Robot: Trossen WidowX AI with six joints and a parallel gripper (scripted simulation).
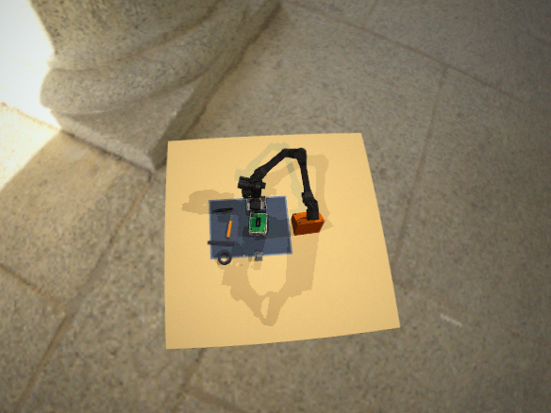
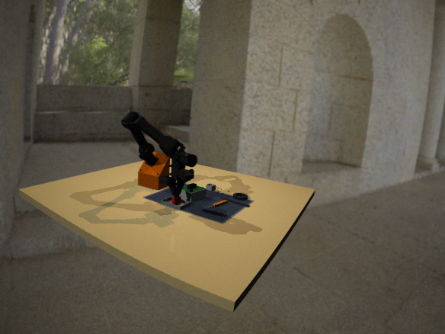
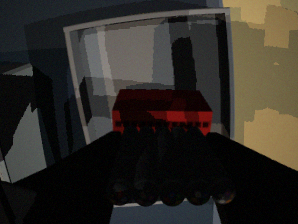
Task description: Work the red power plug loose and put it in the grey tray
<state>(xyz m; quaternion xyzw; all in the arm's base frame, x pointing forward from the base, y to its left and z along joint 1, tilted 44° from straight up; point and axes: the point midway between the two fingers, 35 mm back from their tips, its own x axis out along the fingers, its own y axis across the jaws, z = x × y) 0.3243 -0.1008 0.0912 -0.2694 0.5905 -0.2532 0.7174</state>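
The red power plug is 20 mm below my gripper tip. From my gripper tip the other things lie so: blue mat 140 mm to the left, 50 mm below, 30 mm ahead; then black bar 250 mm to the left, 190 mm ahead, 50 mm below.
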